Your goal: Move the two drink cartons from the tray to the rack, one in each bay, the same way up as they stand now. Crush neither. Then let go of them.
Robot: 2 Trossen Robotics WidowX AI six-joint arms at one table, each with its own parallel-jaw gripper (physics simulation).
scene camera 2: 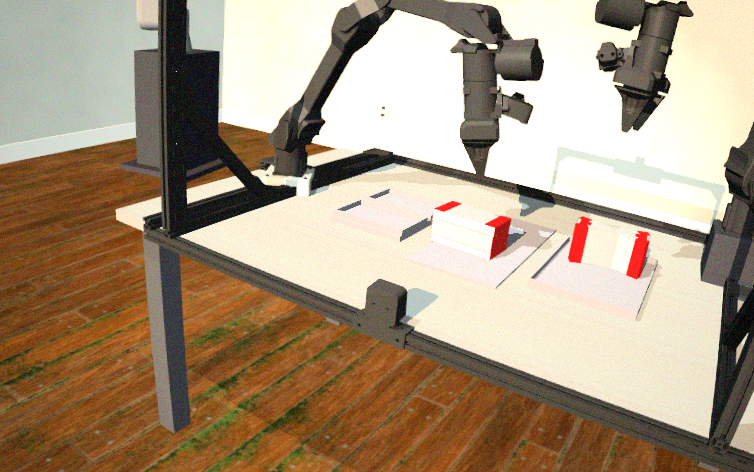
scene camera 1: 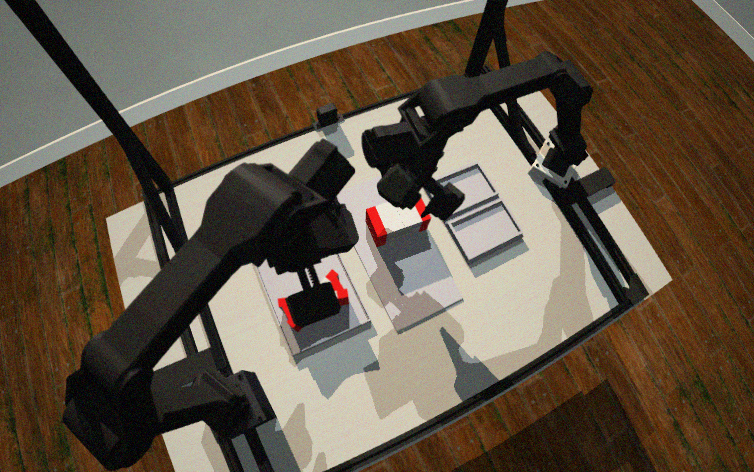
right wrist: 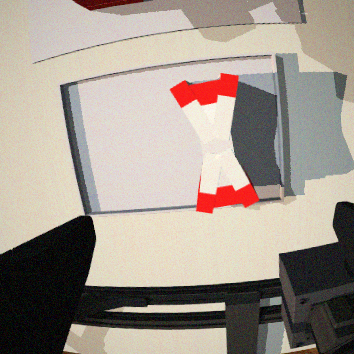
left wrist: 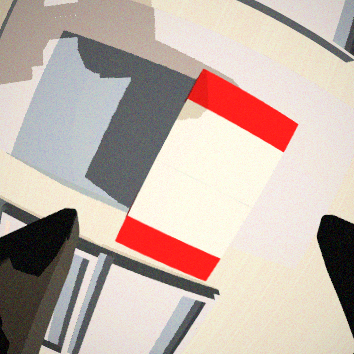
Note:
My left gripper is open, with nothing in its grasp. My right gripper is open and holds nothing. I also see a pale mat.
My left gripper also shows in scene camera 1 and in the left wrist view. My right gripper is seen too in scene camera 2 and in the right wrist view.

